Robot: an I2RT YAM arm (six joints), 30 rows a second.
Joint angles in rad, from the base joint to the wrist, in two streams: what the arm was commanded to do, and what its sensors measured. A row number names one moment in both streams.
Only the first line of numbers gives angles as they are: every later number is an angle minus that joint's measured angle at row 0.
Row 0, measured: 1.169, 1.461, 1.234, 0.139, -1.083, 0.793
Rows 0 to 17, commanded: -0.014, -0.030, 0.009, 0.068, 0.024, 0.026; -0.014, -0.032, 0.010, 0.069, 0.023, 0.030; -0.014, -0.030, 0.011, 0.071, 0.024, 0.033; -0.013, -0.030, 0.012, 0.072, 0.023, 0.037; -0.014, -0.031, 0.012, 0.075, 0.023, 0.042; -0.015, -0.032, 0.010, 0.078, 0.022, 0.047; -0.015, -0.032, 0.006, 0.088, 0.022, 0.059; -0.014, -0.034, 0.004, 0.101, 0.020, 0.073; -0.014, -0.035, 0.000, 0.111, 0.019, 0.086; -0.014, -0.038, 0.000, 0.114, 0.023, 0.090; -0.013, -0.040, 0.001, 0.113, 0.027, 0.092; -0.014, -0.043, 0.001, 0.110, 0.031, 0.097; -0.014, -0.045, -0.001, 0.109, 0.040, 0.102; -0.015, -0.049, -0.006, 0.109, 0.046, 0.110; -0.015, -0.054, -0.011, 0.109, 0.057, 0.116; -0.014, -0.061, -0.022, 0.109, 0.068, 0.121; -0.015, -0.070, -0.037, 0.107, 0.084, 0.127; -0.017, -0.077, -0.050, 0.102, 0.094, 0.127
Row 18, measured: -0.012, -0.026, -0.018, 0.042, 0.001, 0.097
